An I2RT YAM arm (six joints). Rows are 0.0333 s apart.
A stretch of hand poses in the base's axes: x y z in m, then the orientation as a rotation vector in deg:
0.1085, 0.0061, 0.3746, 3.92, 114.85, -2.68
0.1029, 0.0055, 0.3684, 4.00, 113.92, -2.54
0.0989, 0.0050, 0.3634, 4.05, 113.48, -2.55
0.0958, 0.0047, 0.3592, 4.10, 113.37, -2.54
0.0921, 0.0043, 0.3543, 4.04, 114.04, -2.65
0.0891, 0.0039, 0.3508, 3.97, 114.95, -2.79
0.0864, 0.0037, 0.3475, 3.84, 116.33, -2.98
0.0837, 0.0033, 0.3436, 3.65, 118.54, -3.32
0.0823, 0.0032, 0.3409, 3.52, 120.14, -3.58
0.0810, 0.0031, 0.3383, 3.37, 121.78, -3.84
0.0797, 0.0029, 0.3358, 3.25, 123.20, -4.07
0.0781, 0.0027, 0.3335, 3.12, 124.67, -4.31
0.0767, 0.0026, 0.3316, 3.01, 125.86, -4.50
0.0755, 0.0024, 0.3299, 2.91, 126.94, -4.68
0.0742, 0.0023, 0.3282, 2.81, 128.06, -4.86
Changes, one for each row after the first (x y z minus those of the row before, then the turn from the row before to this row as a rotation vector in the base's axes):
-0.0056, -0.0006, -0.0062, 0.10, -0.93, 0.00
-0.0040, -0.0005, -0.0050, 0.00, -0.44, -0.05
-0.0031, -0.0003, -0.0042, 0.03, -0.11, -0.03
-0.0037, -0.0004, -0.0049, -0.08, 0.67, 0.00
-0.0030, -0.0004, -0.0035, -0.10, 0.91, 0.00
-0.0027, -0.0002, -0.0033, -0.14, 1.39, 0.02
-0.0027, -0.0004, -0.0039, -0.24, 2.22, 0.00
-0.0014, -0.0001, -0.0027, -0.18, 1.61, -0.01
-0.0013, -0.0001, -0.0026, -0.18, 1.65, 0.01
-0.0013, -0.0002, -0.0025, -0.16, 1.43, 0.00
-0.0016, -0.0002, -0.0023, -0.16, 1.48, 0.00
-0.0014, -0.0001, -0.0019, -0.13, 1.20, 0.00
-0.0012, -0.0002, -0.0017, -0.12, 1.09, 0.00
-0.0013, -0.0001, -0.0017, -0.12, 1.13, 0.00

